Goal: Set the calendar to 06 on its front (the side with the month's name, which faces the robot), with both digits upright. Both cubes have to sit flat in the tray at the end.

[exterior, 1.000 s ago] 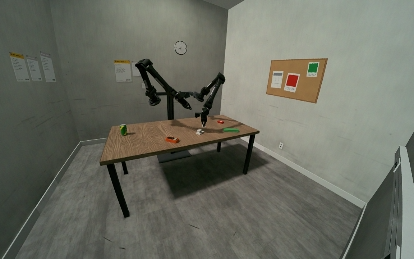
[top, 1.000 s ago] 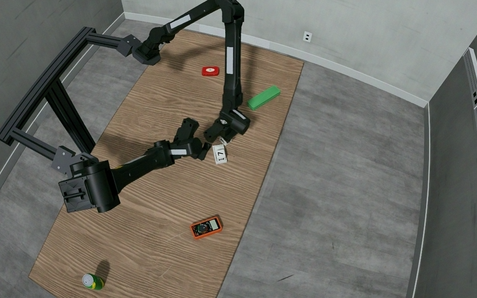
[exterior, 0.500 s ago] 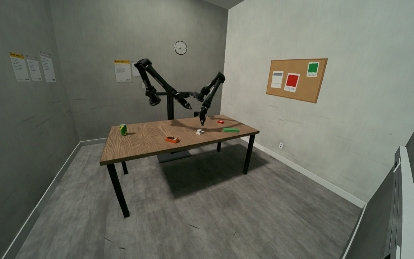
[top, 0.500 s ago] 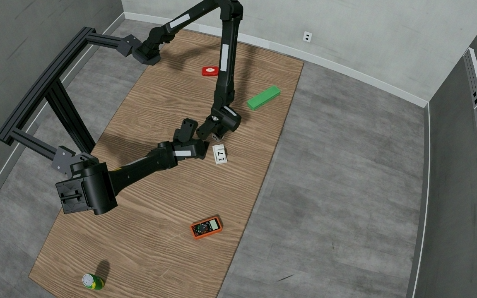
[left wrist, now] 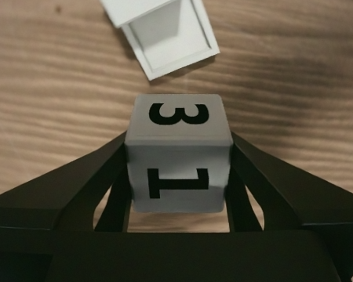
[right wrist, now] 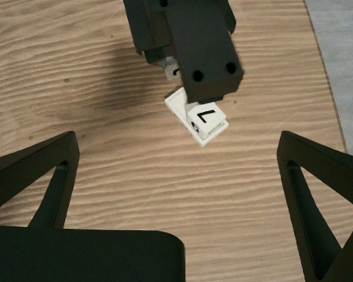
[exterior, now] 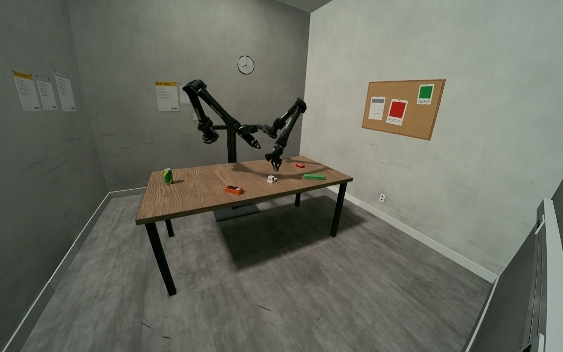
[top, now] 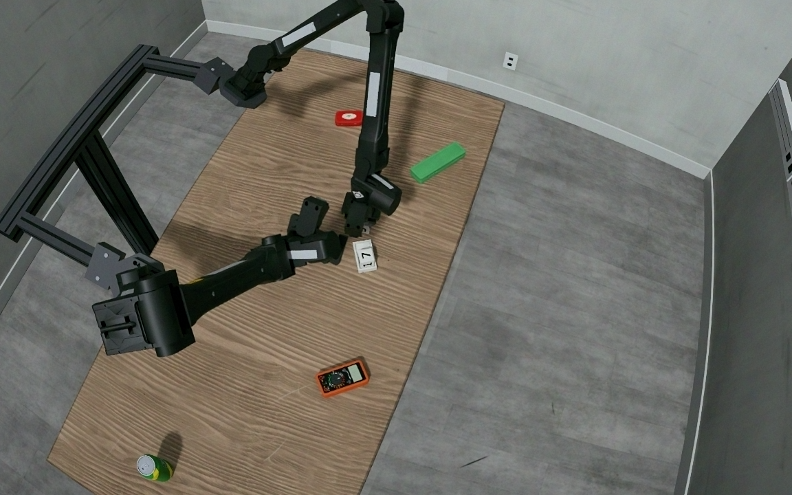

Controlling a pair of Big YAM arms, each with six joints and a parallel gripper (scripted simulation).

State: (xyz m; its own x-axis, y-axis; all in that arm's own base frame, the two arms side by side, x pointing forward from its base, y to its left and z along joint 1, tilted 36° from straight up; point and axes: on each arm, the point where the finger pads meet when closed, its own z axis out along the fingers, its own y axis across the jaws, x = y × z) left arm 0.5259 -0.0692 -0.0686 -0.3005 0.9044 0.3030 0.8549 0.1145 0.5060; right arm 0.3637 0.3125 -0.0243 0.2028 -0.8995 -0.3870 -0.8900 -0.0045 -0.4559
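The white tray lies 10 cm below my left hand, 5 cm to the right of it and 2 cm ahead of it. From my left hand the other things lie so: orange multimeter: 42 cm to the right, 9 cm below, 5 cm ahead; red case: 44 cm to the left, 18 cm behind, 9 cm below.
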